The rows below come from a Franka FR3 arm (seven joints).
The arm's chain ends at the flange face. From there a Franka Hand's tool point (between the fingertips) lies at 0.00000 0.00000 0.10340 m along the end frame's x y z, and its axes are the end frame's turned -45 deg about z.
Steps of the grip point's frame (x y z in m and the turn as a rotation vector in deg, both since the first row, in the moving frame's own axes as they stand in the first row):
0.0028, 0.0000, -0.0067, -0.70, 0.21, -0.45
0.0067, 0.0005, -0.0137, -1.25, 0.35, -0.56
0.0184, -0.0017, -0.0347, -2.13, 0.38, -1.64
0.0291, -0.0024, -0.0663, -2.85, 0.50, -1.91
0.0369, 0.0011, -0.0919, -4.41, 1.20, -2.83
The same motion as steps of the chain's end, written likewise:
0.0008, -0.0026, -0.0067, -0.35, 0.64, -0.45
0.0030, -0.0055, -0.0137, -0.64, 1.13, -0.56
0.0086, -0.0164, -0.0346, -1.24, 1.77, -1.64
0.0146, -0.0252, -0.0662, -1.66, 2.37, -1.91
0.0196, -0.0292, -0.0916, -2.27, 3.97, -2.83

